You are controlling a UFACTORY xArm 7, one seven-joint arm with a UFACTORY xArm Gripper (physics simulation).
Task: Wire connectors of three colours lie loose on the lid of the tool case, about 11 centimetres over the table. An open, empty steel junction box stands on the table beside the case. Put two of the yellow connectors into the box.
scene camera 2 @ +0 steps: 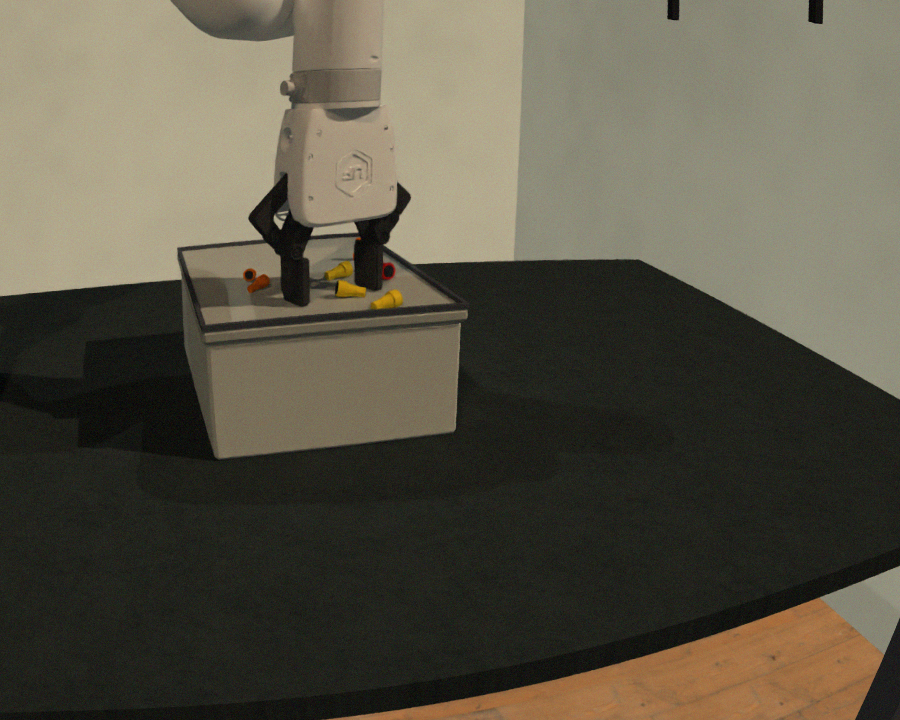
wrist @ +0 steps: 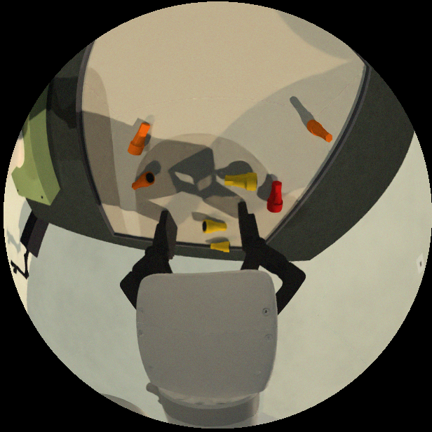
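My gripper (scene camera 2: pixel 332 295), visible too in the wrist view (wrist: pixel 204 214). Tool case (scene camera 2: pixel 271 377), likewise in the wrist view (wrist: pixel 223 95).
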